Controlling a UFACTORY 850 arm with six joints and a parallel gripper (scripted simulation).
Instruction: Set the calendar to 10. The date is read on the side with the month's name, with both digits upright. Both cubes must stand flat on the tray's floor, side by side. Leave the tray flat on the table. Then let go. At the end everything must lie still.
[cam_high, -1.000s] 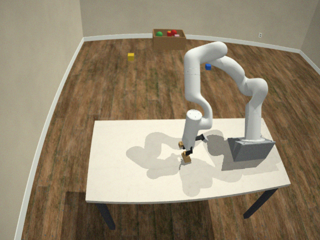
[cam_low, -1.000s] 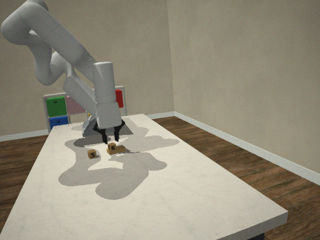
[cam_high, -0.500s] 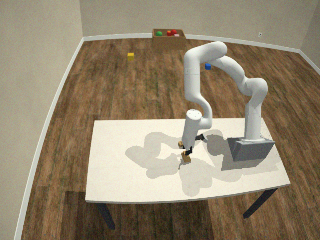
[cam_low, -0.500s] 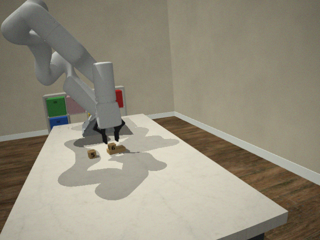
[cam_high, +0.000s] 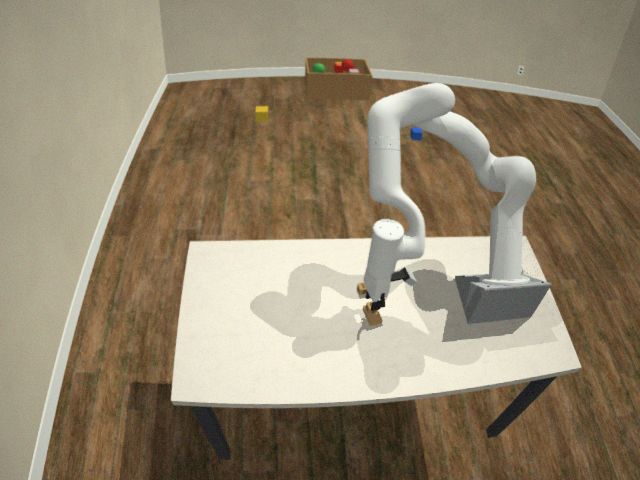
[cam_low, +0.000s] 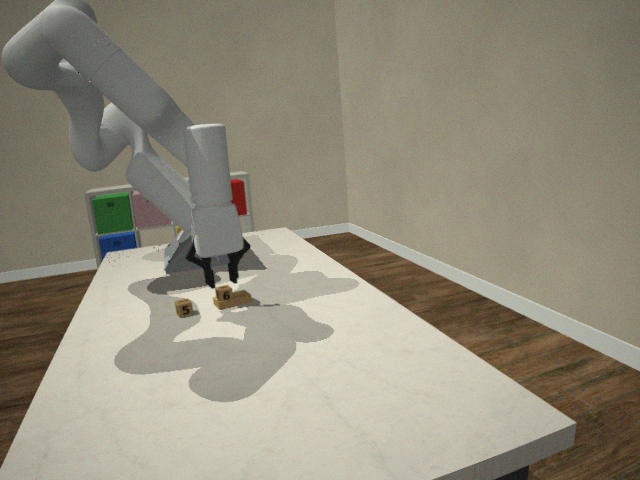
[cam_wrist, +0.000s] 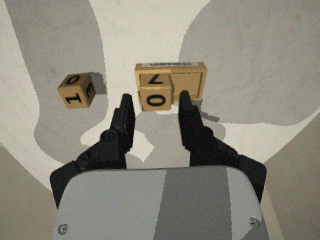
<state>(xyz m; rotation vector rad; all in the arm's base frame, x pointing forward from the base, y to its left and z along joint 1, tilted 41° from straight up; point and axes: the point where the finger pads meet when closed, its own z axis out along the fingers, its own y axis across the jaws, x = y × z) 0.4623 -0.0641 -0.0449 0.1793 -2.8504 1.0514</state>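
Now: hand 4 cm above the cube. From my hand the other things lie so: wooden tray (2 cm to the left, 6 cm below).
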